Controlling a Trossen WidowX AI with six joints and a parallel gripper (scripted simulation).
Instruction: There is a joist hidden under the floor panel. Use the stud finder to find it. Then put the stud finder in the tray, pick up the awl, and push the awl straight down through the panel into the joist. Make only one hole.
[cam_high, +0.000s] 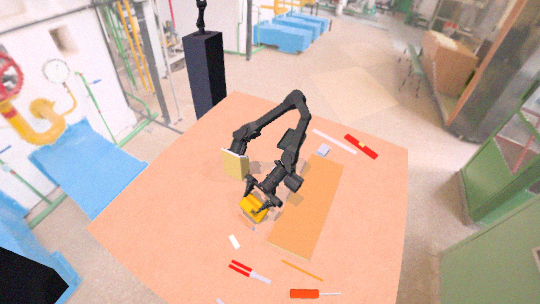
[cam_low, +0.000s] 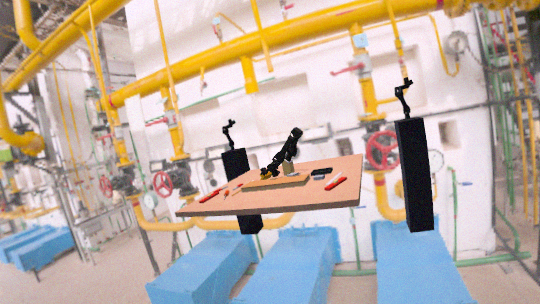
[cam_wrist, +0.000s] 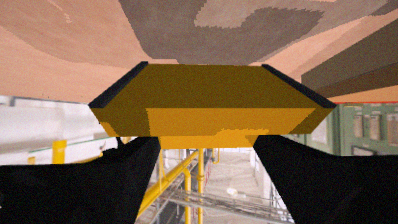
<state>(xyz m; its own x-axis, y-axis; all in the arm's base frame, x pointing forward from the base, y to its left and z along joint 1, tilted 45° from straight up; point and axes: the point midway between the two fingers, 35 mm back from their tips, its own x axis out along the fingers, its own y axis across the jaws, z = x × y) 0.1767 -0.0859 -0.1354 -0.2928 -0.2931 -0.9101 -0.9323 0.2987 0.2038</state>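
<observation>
Now: the awl 60 mm below my gripper tip, 50 mm to the right of it and 30 mm ahead of it. From my gripper tip the other things lie so: white block: 140 mm to the right, 70 mm below; yellow stud finder: 10 mm below, 10 mm ahead; pencil: 290 mm ahead, 140 mm to the right, 70 mm below.
</observation>
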